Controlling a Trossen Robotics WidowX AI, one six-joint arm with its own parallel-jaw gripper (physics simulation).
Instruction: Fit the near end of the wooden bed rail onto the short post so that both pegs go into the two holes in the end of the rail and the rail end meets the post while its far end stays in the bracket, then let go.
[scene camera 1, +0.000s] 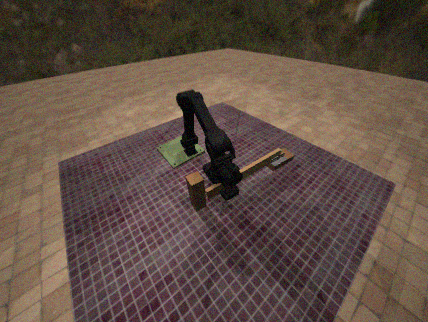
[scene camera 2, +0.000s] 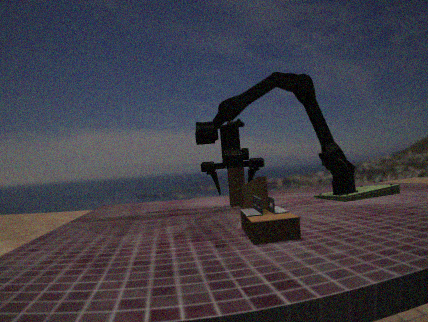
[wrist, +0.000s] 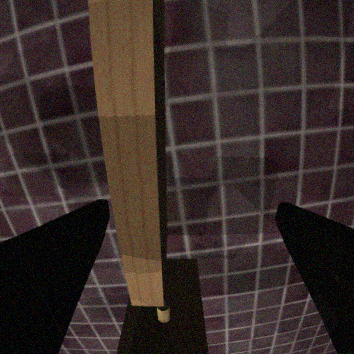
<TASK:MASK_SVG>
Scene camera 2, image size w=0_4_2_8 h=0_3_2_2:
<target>my gripper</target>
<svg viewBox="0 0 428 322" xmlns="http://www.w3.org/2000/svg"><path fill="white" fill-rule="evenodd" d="M240 141L221 143L223 163L214 164L214 161L201 163L201 172L207 172L207 175L211 175L219 195L221 195L217 172L215 172L216 169L249 167L248 182L253 180L255 172L260 167L264 167L263 158L249 159L248 148L240 149Z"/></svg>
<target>wooden bed rail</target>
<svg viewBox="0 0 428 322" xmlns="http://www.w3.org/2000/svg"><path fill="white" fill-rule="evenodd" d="M238 188L239 207L252 209L252 195L262 199L263 209L269 209L266 177L256 177Z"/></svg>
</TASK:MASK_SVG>
